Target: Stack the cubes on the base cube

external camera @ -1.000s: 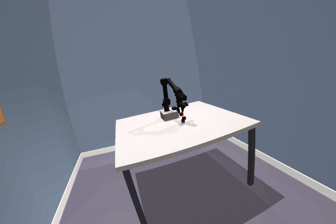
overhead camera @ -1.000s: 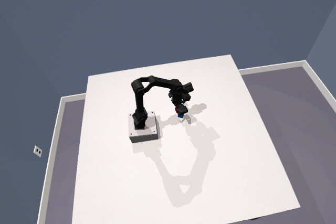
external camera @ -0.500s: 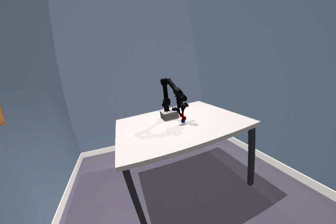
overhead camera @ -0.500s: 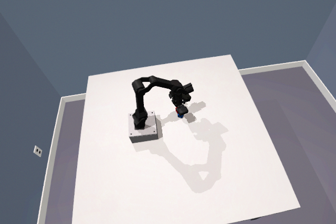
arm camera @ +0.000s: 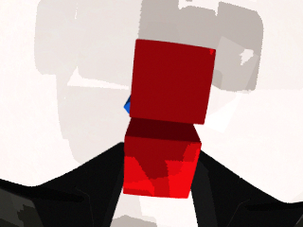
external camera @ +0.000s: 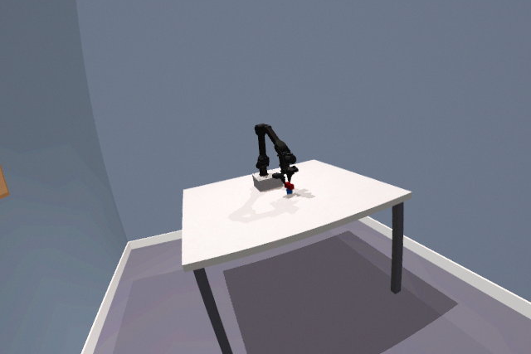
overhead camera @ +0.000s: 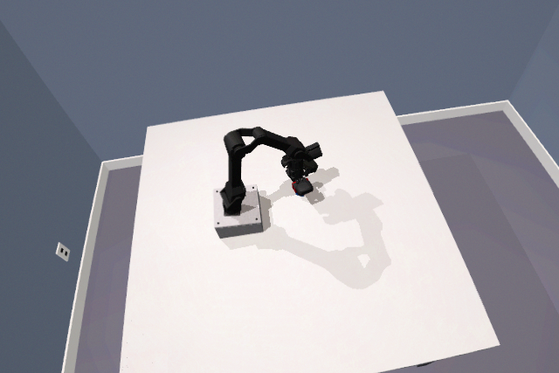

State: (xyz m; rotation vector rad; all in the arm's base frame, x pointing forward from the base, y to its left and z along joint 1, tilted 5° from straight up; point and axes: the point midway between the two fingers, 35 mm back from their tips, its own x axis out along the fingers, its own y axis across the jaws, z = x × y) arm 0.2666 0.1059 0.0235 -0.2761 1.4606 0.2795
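Now: gripper tip 40 mm above the blue base cube and 10 mm short of it.
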